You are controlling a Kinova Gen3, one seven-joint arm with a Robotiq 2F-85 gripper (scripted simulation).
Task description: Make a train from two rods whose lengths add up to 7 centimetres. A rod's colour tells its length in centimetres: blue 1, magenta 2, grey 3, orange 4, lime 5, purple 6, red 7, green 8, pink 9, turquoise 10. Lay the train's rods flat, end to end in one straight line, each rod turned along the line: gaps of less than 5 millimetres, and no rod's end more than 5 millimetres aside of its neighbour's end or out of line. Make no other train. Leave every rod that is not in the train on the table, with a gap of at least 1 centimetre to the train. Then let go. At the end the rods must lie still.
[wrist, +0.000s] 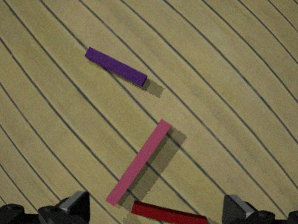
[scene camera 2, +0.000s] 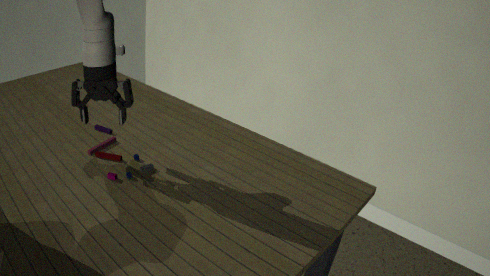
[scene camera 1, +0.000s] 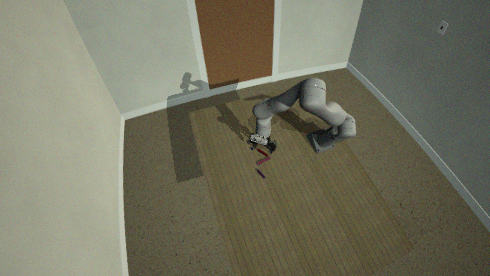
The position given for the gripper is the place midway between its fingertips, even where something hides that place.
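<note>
The scene shows the gripper [scene camera 2: 103,123], while the wrist camera has a purple rod [wrist: 100,58] and a pink rod [wrist: 161,129] in its picture.
</note>
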